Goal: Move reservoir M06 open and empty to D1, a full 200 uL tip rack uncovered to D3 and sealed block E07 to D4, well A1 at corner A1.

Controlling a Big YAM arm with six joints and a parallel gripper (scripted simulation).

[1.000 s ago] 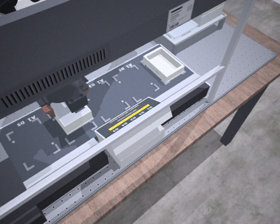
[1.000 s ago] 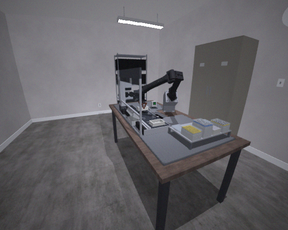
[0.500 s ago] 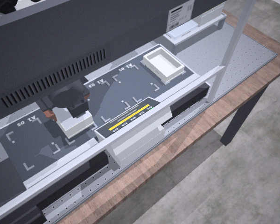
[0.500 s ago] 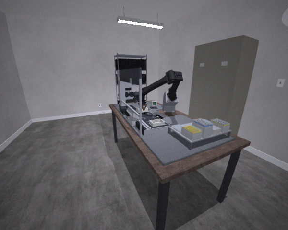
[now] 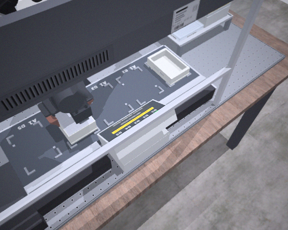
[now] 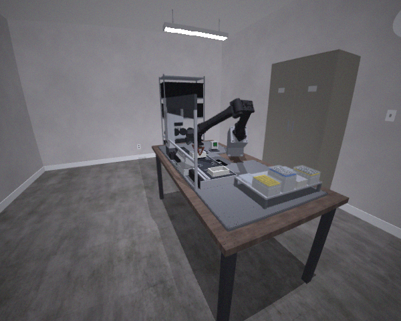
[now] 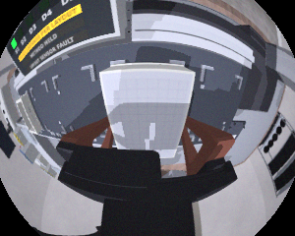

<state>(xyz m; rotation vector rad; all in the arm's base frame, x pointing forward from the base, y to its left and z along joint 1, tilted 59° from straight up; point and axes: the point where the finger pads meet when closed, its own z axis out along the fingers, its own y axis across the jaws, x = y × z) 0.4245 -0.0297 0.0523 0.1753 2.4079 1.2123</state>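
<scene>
My gripper is now 10 mm above the sealed deep-well block. The rest, counted from my hand: white one-well reservoir 370 mm to the left, 30 mm below, 30 mm behind; then green ready key 310 mm to the right, 290 mm behind, 20 mm below; then dark gantry 420 mm above, 180 mm ahead, 100 mm to the left.
</scene>
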